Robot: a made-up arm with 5 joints.
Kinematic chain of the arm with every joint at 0, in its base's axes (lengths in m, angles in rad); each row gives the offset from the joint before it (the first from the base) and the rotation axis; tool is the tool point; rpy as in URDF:
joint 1: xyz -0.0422 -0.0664 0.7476 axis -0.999 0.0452 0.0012
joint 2: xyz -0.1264 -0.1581 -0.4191 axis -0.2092 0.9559 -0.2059
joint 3: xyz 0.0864 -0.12 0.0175 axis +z
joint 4: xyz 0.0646 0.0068 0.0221 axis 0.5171 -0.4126 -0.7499
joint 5: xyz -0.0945 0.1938 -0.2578 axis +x
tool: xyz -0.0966 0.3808 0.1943 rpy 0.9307 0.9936 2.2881
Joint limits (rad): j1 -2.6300..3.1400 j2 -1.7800..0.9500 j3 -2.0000..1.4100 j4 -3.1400..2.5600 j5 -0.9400..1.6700
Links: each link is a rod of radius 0.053 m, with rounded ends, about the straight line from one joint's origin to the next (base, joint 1, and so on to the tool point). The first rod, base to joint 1, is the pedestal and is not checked.
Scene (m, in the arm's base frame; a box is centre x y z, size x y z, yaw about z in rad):
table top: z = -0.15
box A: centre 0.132 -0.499 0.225 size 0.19 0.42 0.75 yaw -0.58
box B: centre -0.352 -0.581 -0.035 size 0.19 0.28 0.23 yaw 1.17
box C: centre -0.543 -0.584 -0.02 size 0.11 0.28 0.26 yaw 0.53
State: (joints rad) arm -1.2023 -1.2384 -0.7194 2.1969 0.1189
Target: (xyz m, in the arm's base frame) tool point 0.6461 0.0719 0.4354
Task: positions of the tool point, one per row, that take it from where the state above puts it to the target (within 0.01 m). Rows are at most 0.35 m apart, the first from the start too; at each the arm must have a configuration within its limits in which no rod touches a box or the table.
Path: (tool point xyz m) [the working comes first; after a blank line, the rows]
Joints at the target: -1.7271 0.0647 -0.7580 1.4603 -0.5266
Straight joint move there: touches box A.

1: -0.3729 -0.2571 0.1605
2: -0.2555 -0.1784 0.1302
3: -0.1233 -0.0649 0.1115
4: 0.1538 -0.1626 0.1751
5: 0.4336 -0.1204 0.2987
6: 0.6461 0.0719 0.4354

